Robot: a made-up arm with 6 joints. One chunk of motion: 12 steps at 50 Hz.
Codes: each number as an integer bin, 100 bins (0 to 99) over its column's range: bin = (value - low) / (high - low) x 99, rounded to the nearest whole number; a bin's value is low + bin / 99 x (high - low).
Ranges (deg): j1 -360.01..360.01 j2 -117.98..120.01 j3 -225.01..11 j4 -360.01..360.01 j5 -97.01..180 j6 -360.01..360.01
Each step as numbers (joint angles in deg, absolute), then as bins.
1 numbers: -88.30 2.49 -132.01 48.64 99.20 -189.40
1 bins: 37 50 39 56 70 23
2 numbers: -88.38 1.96 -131.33 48.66 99.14 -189.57
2 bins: 37 50 39 56 70 23
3 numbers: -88.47 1.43 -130.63 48.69 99.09 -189.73
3 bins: 37 50 40 56 70 23
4 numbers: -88.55 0.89 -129.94 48.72 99.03 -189.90
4 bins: 37 49 40 56 70 23
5 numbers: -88.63 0.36 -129.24 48.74 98.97 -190.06
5 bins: 37 49 40 56 70 23
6 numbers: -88.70 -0.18 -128.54 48.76 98.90 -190.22
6 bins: 37 49 40 56 70 23
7 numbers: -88.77 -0.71 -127.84 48.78 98.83 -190.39
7 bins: 37 49 41 56 70 23
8 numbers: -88.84 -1.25 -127.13 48.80 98.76 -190.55
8 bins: 37 49 41 56 70 23
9 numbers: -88.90 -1.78 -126.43 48.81 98.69 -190.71
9 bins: 37 48 41 56 70 23
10 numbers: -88.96 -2.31 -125.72 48.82 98.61 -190.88
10 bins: 37 48 42 56 70 23
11 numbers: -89.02 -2.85 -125.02 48.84 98.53 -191.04
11 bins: 37 48 42 56 70 23
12 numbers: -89.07 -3.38 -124.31 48.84 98.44 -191.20
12 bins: 37 48 42 56 70 23
